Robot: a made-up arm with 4 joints.
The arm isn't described. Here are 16 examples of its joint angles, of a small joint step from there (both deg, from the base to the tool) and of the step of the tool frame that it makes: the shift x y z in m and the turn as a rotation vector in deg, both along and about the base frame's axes.
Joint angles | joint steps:
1: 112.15 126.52 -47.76 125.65 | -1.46 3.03 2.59 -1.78
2: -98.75 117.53 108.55 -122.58 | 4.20 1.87 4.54 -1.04
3: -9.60 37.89 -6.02 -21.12 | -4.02 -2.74 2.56 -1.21
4: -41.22 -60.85 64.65 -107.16 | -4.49 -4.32 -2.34 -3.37
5: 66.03 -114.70 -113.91 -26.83 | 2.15 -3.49 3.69 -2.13
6: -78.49 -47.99 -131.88 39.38 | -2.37 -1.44 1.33 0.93
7: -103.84 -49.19 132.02 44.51 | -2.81 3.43 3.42 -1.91
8: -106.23 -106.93 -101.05 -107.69 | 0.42 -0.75 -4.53 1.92
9: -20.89 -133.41 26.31 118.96 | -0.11 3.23 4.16 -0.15
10: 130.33 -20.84 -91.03 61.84 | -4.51 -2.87 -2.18 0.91
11: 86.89 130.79 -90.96 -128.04 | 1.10 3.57 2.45 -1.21
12: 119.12 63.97 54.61 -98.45 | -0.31 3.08 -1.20 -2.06
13: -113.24 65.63 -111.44 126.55 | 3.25 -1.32 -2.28 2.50
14: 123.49 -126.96 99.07 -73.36 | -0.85 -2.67 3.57 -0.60
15: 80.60 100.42 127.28 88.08 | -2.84 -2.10 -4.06 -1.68
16: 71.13 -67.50 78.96 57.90 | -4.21 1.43 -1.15 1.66
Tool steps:
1: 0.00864 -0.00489 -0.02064 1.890 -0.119 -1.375
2: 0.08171 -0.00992 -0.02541 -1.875 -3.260 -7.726
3: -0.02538 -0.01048 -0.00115 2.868 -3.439 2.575
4: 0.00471 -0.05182 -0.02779 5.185 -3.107 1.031
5: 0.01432 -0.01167 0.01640 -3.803 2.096 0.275
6: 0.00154 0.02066 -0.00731 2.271 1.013 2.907
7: 0.02069 0.04581 0.02021 -5.459 1.964 4.395
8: 0.03392 -0.01831 -0.01863 0.281 3.339 -4.189
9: -0.02406 -0.04767 0.02872 -3.647 1.920 3.259
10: -0.02555 0.02196 -0.02093 -1.254 3.107 2.841
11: 0.02258 0.02354 0.00849 3.526 0.925 -3.723
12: -0.00112 -0.00621 -0.03929 2.611 0.857 0.711
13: 0.01593 0.01472 -0.01399 3.245 -2.002 -2.160
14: -0.03543 0.00864 -0.03217 -1.187 2.861 4.017
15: 0.04370 -0.05678 0.02154 -1.240 0.469 7.069
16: -0.05114 -0.04114 0.02948 0.950 2.451 3.793
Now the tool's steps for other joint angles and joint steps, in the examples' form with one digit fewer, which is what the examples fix.
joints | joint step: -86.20 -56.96 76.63 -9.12 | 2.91 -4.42 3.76 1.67
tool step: -0.0129 -0.0117 -0.0598 4.12 0.15 1.16
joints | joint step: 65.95 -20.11 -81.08 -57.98 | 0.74 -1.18 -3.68 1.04
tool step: -0.0242 0.0033 0.0082 -2.20 2.40 -3.01
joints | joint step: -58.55 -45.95 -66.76 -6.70 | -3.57 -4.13 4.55 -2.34
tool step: 0.0111 0.0175 -0.0148 5.19 -1.26 8.36
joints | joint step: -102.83 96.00 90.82 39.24 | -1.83 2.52 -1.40 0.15
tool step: -0.0373 0.0162 -0.0357 -2.53 -0.28 3.20
